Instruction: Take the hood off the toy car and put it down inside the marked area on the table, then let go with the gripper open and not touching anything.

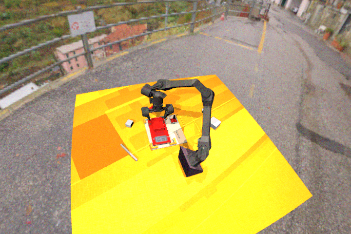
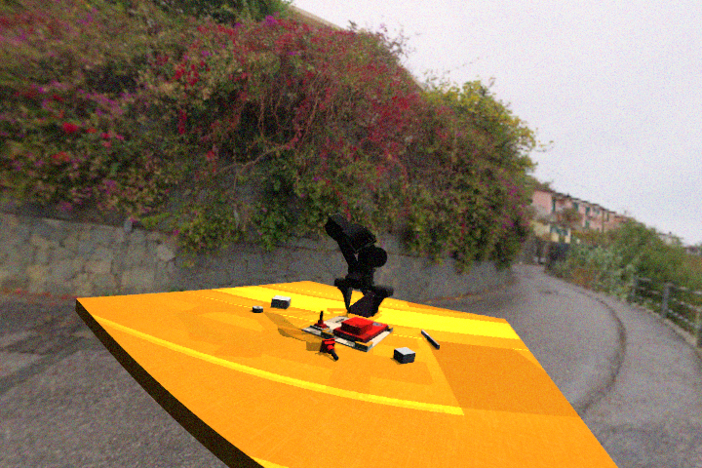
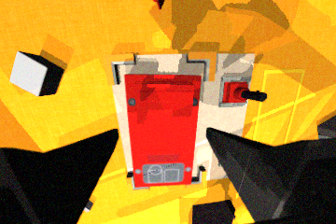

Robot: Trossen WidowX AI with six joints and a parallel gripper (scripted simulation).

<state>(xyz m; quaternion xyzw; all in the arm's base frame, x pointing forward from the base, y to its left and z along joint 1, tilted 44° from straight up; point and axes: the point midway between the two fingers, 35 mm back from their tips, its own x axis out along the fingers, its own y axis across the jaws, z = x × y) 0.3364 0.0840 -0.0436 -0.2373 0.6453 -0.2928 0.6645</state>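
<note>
Right now my gripper tip is 4 cm above the red hood. Round my gripper tip: white base plate 3 cm behind, 2 cm to the right, 7 cm below; black wheel 6 cm ahead, 38 cm to the right, 7 cm below; grey rod 14 cm behind, 21 cm to the left, 7 cm below.
</note>
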